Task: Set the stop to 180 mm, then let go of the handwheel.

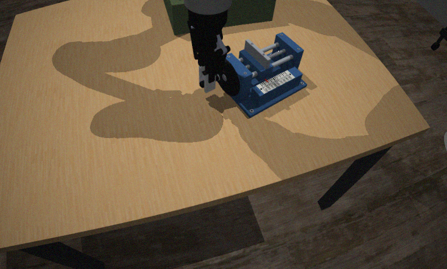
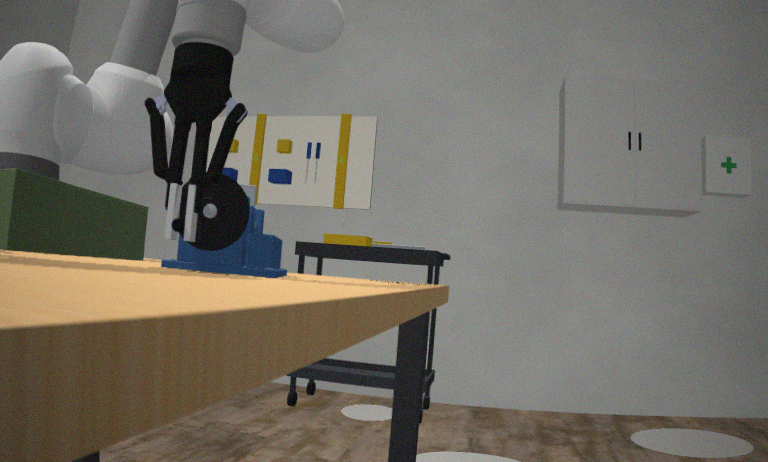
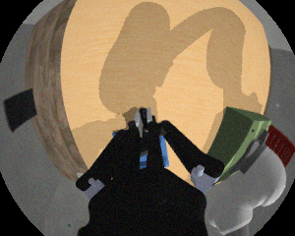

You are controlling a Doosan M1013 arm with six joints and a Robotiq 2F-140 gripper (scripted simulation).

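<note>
My hand is 130 mm to the right of the stop plate, 20 mm below it and 10 mm short of it. The rest, counted from my hand: handwheel (20 mm to the left, 10 mm below).
</note>
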